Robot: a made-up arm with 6 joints.
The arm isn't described. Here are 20 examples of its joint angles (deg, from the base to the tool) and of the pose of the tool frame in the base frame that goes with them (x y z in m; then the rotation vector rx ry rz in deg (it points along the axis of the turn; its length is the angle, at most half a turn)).
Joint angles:
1: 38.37 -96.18 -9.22 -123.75 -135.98 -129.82
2: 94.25 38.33 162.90 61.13 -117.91 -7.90
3: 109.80 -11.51 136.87 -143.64 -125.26 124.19
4: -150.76 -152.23 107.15 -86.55 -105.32 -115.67
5: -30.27 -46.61 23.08 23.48 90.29 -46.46
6: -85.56 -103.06 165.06 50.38 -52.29 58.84
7: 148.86 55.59 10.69 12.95 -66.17 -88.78
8: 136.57 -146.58 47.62 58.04 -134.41 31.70
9: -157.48 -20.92 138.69 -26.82 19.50 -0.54
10: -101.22 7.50 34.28 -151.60 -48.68 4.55
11: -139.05 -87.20 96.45 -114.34 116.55 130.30
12: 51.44 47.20 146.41 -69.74 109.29 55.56
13: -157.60 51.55 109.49 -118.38 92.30 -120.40
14: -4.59 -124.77 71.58 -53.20 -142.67 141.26
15: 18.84 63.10 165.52 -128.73 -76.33 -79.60
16: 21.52 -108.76 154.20 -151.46 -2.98 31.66
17: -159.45 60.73 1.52 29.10 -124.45 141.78
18: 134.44 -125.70 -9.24 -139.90 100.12 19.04
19: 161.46 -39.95 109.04 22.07 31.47 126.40
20: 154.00 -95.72 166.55 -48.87 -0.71 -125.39
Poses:
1: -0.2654 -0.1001 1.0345 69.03 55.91 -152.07
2: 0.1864 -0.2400 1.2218 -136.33 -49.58 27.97
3: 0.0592 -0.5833 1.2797 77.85 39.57 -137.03
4: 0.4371 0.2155 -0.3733 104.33 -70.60 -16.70
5: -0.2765 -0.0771 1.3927 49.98 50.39 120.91
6: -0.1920 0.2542 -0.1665 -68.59 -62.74 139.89
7: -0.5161 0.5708 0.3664 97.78 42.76 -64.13
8: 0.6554 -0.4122 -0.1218 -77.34 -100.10 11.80
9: 0.6095 0.4351 1.1874 25.71 4.26 31.29
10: 0.0588 -0.6119 1.1795 -87.60 -23.28 -79.07
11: 0.8126 0.6185 0.6687 16.59 -66.77 134.59
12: 0.3105 0.1713 1.4160 -31.35 40.82 -42.88
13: -0.6460 -0.3505 1.1991 25.47 102.60 89.17
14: -0.9160 -0.0763 0.2775 -19.50 -41.11 20.66
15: 0.2739 0.2010 1.3203 -30.51 -128.23 86.99
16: -0.5207 -0.0681 -0.2122 -61.28 76.86 66.05
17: -0.7220 -0.0577 0.3037 -116.97 -51.72 16.97
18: 0.2998 -0.4587 0.8585 6.86 -9.54 93.84
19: 0.9029 -0.0830 1.0750 -141.36 37.10 -13.55
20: 0.6580 -0.1637 -0.1083 -125.14 23.82 109.04
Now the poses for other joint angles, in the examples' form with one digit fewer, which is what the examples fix.
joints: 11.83 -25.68 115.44 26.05 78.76 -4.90
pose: -0.668 -0.360 1.176 -52.8 -18.6 157.6
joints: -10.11 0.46 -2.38 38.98 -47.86 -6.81
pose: 0.555 -0.318 1.022 134.9 -36.0 -65.9
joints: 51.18 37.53 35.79 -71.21 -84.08 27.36
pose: 0.555 0.572 0.672 -68.9 -129.5 91.1
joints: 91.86 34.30 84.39 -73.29 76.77 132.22
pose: 0.091 0.704 1.226 -170.9 1.6 -31.6
